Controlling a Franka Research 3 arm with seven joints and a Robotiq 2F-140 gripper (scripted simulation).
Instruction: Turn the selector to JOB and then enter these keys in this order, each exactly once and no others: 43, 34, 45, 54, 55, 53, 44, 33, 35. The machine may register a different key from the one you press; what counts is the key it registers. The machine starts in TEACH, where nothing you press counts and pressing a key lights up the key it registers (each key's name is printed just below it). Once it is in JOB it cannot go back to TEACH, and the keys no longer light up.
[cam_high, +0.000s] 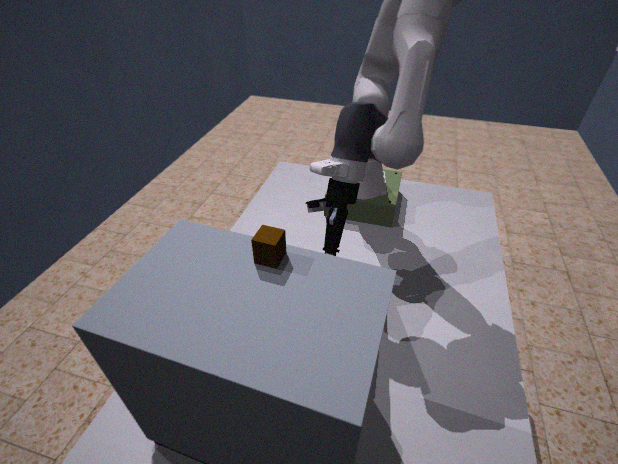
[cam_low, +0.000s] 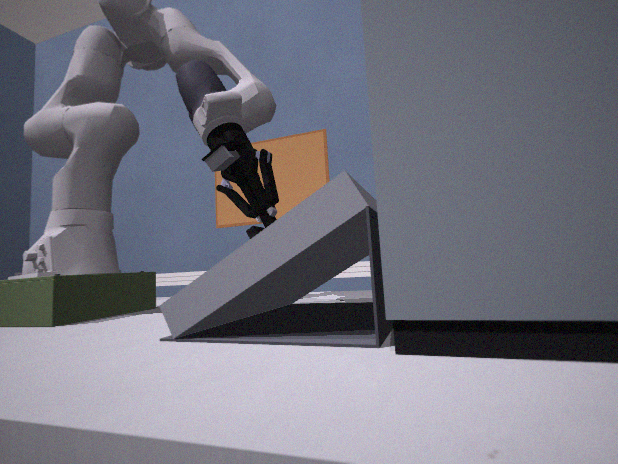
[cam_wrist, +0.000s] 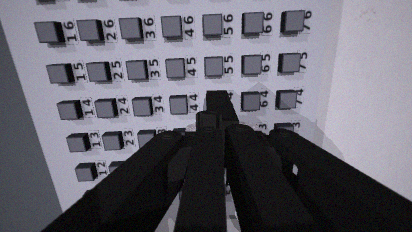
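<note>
My hand is 30 mm short of the key 54 and 60 mm above it. Round my hand: key 55: 30 mm ahead, 30 mm to the right, 60 mm below; key 64: 70 mm below; key 44: 60 mm ahead, 40 mm below.
</note>
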